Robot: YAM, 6 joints.
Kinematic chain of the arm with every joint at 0, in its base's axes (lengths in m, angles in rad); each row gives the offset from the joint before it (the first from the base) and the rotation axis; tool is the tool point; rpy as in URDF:
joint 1: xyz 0 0 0.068 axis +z
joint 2: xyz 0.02 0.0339 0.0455 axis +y
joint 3: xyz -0.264 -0.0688 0 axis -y
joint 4: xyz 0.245 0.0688 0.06 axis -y
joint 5: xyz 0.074 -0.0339 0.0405 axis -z
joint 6: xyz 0.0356 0 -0.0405 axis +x
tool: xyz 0 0 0 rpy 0 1.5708 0
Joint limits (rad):
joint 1: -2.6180..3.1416
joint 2: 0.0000..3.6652
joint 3: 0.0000..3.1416
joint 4: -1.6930..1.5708
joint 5: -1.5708..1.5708
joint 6: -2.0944..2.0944
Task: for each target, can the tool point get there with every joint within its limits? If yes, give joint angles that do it. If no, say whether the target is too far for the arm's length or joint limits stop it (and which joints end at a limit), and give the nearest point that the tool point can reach.
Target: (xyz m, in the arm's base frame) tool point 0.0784 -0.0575 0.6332
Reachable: yes | joints 2.5161 0.8318 1.7102 1.1620 -0.0194 -0.7519
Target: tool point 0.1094 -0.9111 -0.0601
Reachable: no: too far | nearest point 0.0756 -0.6299 -0.0053 | short by 0.288 m
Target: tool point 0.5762 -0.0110 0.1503
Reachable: yes | joints -0.0229 2.7261 2.5640 -0.7928 -0.0626 0.6689
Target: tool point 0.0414 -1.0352 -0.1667
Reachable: no: too far | nearest point 0.0249 -0.6228 -0.0529 | short by 0.428 m
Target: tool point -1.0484 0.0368 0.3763
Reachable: no: too far | nearest point -0.6260 0.0220 0.2684 | short by 0.436 m
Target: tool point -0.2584 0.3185 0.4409
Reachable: yes | joints 2.3211 1.7577 1.7643 0.0601 0.9132 1.0730
